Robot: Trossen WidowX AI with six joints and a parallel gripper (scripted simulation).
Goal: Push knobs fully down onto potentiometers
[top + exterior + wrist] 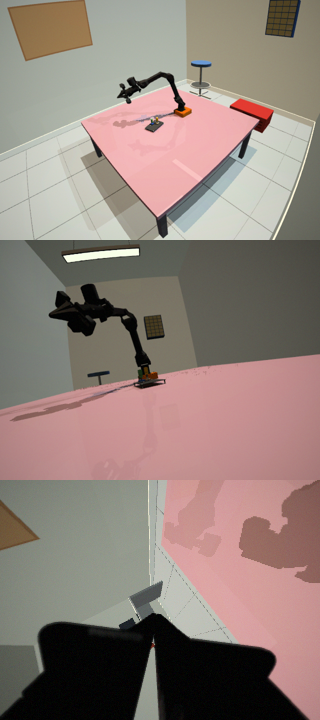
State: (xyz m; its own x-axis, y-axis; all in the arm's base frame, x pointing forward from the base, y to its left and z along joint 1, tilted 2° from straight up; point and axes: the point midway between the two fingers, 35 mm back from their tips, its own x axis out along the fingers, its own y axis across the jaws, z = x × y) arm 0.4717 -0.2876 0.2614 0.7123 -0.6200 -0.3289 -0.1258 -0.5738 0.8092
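Right now my gripper tip is 280 mm to the right of the yellow-brown knob, 200 mm above it and 190 mm past it. Also, from my gripper tip: green knob: 250 mm to the left, 210 mm below, 160 mm behind.
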